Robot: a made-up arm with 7 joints. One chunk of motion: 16 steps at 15 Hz.
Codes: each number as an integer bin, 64 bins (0 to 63) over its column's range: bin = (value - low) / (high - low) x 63, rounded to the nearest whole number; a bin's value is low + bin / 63 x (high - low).
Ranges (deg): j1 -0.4..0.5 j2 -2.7..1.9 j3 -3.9..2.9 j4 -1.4..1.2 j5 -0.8..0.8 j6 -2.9..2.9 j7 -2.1..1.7
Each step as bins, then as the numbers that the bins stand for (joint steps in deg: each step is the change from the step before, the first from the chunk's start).
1 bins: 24 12 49 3 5 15 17
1 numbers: -0.057 -1.824 1.389 -1.276 -0.673 -1.519 -1.075
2 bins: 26 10 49 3 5 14 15
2 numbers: -0.029 -1.970 1.389 -1.276 -0.673 -1.611 -1.195
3 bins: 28 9 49 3 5 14 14
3 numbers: 0.000 -2.043 1.389 -1.276 -0.673 -1.611 -1.256
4 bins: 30 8 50 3 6 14 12
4 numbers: 0.029 -2.116 1.497 -1.276 -0.648 -1.611 -1.376
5 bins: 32 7 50 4 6 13 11
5 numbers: 0.057 -2.189 1.497 -1.235 -0.648 -1.703 -1.437
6 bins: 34 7 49 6 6 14 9
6 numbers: 0.086 -2.189 1.389 -1.152 -0.648 -1.611 -1.557
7 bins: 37 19 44 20 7 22 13
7 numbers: 0.129 -1.313 0.849 -0.575 -0.622 -0.875 -1.316
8 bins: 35 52 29 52 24 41 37
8 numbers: 0.100 1.097 -0.770 0.746 -0.190 0.875 0.132
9 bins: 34 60 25 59 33 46 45
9 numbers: 0.086 1.681 -1.202 1.035 0.038 1.335 0.614
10 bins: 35 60 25 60 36 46 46
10 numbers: 0.100 1.681 -1.202 1.076 0.114 1.335 0.675
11 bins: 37 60 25 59 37 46 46
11 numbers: 0.129 1.681 -1.202 1.035 0.140 1.335 0.675
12 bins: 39 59 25 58 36 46 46
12 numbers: 0.157 1.608 -1.202 0.994 0.114 1.335 0.675
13 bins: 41 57 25 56 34 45 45
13 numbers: 0.186 1.462 -1.202 0.911 0.063 1.243 0.614
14 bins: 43 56 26 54 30 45 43
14 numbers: 0.214 1.389 -1.094 0.829 -0.038 1.243 0.494
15 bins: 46 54 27 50 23 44 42
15 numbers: 0.257 1.243 -0.986 0.663 -0.216 1.151 0.433
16 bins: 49 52 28 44 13 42 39
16 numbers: 0.300 1.097 -0.878 0.416 -0.470 0.967 0.252
